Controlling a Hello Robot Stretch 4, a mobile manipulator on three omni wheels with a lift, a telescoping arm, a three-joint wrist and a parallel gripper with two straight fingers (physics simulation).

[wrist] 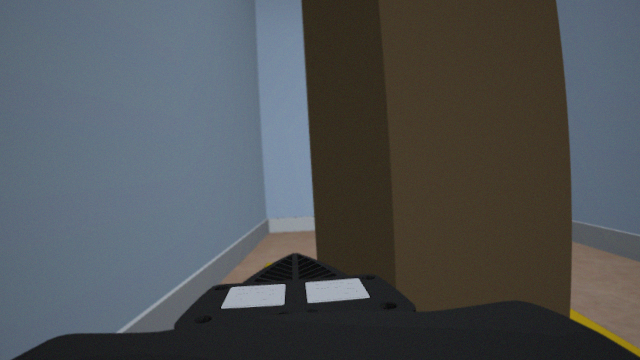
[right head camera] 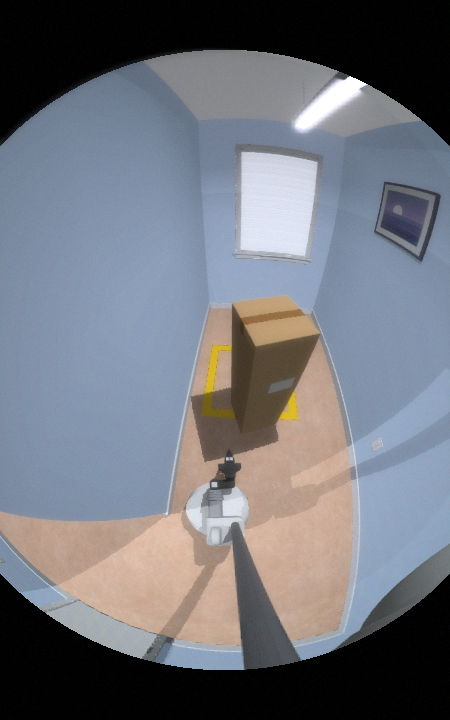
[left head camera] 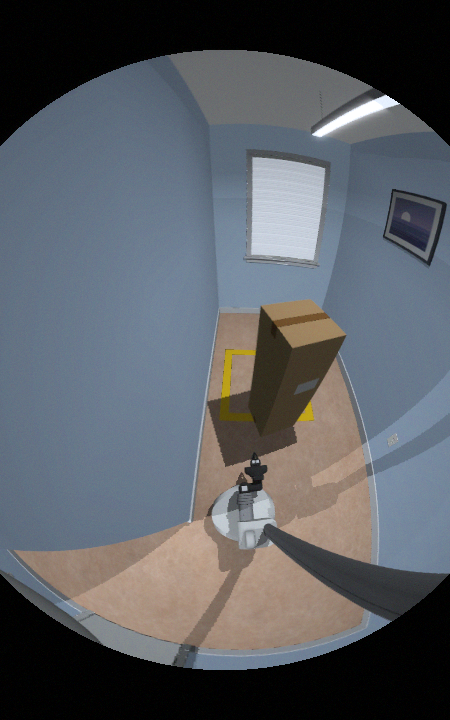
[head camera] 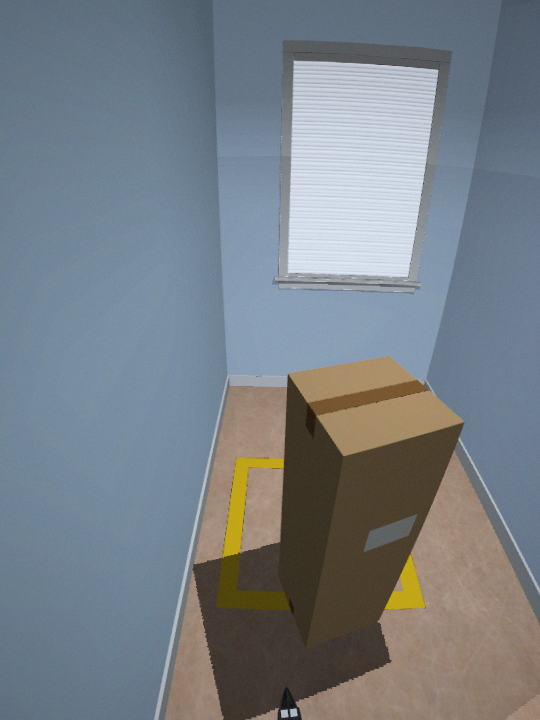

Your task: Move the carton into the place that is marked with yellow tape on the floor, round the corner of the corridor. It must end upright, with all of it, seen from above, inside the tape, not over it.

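Places are measured from the robot's base along level axes (x ahead, y left, z up), in centimetres.
Where they show: gripper, fingertip midpoint: (wrist: 296, 277) (right head camera: 228, 448) (left head camera: 253, 451) (head camera: 285, 687).
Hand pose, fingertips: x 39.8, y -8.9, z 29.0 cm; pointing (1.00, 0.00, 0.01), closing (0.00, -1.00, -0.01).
Things, the pixels of their top centre, and the offset from my fingertips. "spot": a spot on its surface instead.
- yellow tape, surface spot: (head camera: 232, 523) (left head camera: 224, 381) spot: dy +14.9, dx +78.8, dz -31.8 cm
- left wall's outer corner, surface spot: (left head camera: 189, 520) spot: dy +45.4, dx -45.2, dz -22.9 cm
A tall brown carton (head camera: 372, 505) (left head camera: 294, 371) (right head camera: 270, 371) (wrist: 475, 150) stands upright, turned a little against the tape. Its near bottom edge reaches over the near strip of the yellow tape (head camera: 232, 523) (left head camera: 226, 379) (right head camera: 210, 379) towards me; its far base edges are hidden behind it. Bare floor shows inside the tape to the carton's left. My gripper (head camera: 286, 692) (left head camera: 254, 455) (right head camera: 229, 453) (wrist: 296, 277) is shut and empty. It points forward at the near side of the carton, towards its left edge, with a gap between them in the head views.
A long blue wall (head camera: 104, 348) with a white skirting runs close on the left. Another blue wall (head camera: 511, 348) runs on the right. The end wall with a window (head camera: 357, 168) stands behind the tape. The left wall's outer corner (left head camera: 189, 520) is beside my base (left head camera: 225, 517).
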